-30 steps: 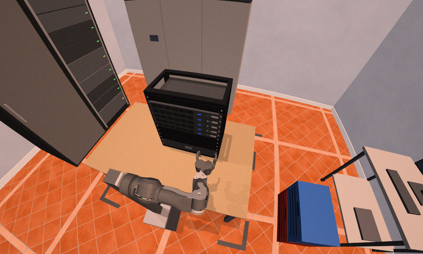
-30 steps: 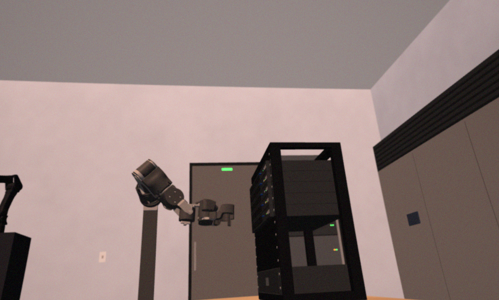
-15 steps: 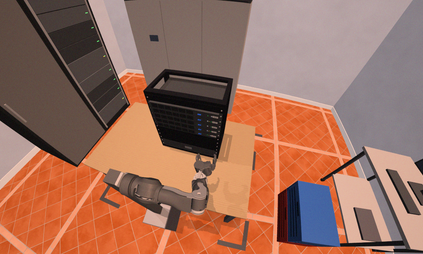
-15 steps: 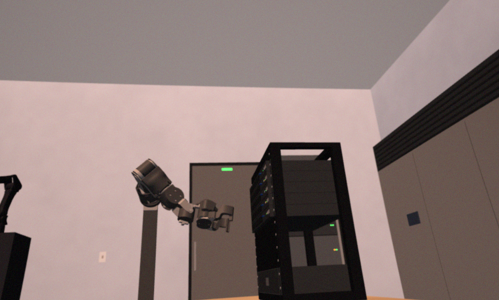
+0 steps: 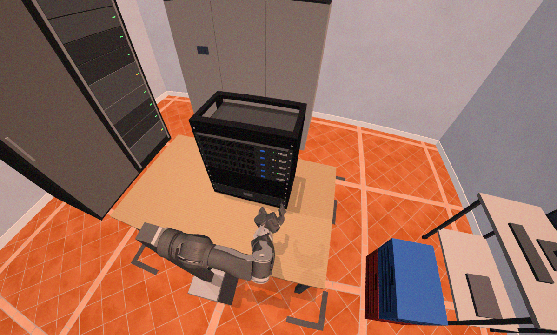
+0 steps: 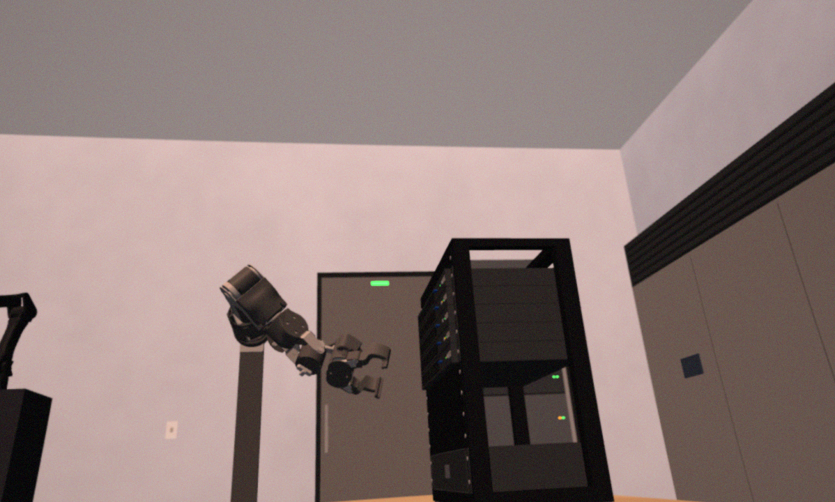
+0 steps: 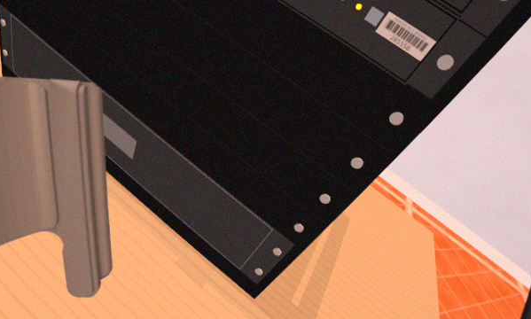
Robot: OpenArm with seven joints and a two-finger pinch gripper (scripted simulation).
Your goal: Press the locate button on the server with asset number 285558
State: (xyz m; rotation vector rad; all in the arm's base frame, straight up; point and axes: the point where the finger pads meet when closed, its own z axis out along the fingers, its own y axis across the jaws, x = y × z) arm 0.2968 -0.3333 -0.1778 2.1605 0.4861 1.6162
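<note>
The locate button is 15 cm ahead of my hand, 4 cm above it and 1 cm to the left of it.
</note>
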